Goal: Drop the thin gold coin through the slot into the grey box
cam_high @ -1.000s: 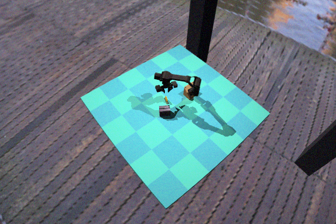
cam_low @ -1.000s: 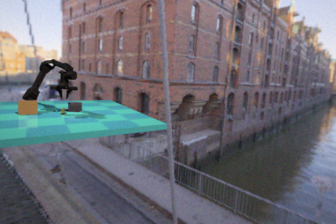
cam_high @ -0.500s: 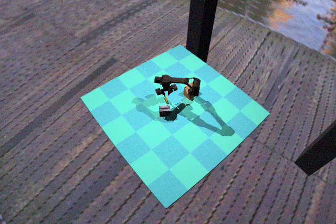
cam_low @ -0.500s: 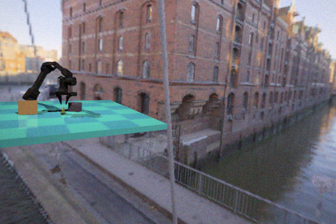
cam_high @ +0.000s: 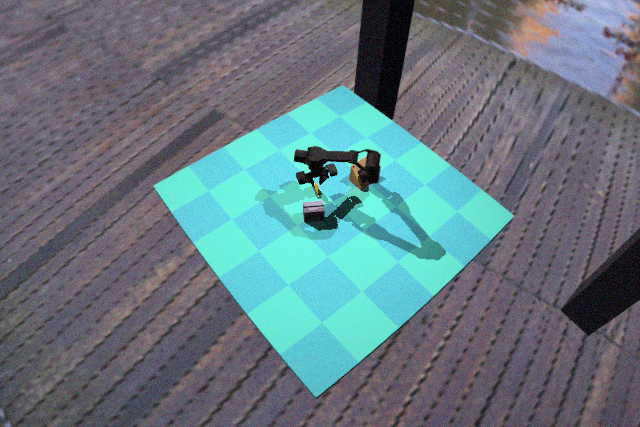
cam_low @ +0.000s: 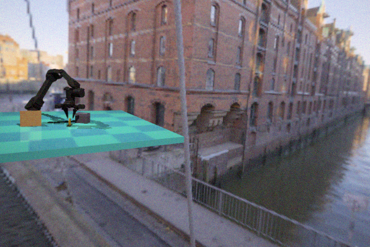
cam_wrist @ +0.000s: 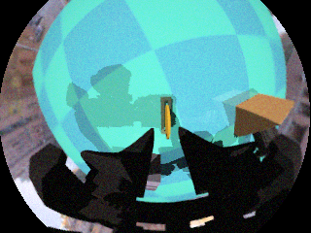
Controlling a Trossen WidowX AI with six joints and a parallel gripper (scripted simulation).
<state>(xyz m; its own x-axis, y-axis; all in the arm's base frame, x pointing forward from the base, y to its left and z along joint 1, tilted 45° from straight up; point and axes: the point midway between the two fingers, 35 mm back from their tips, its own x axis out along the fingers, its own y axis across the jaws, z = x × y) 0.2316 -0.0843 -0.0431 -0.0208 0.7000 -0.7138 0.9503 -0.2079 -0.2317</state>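
Right now my gripper tip is 30 mm above the gold coin.
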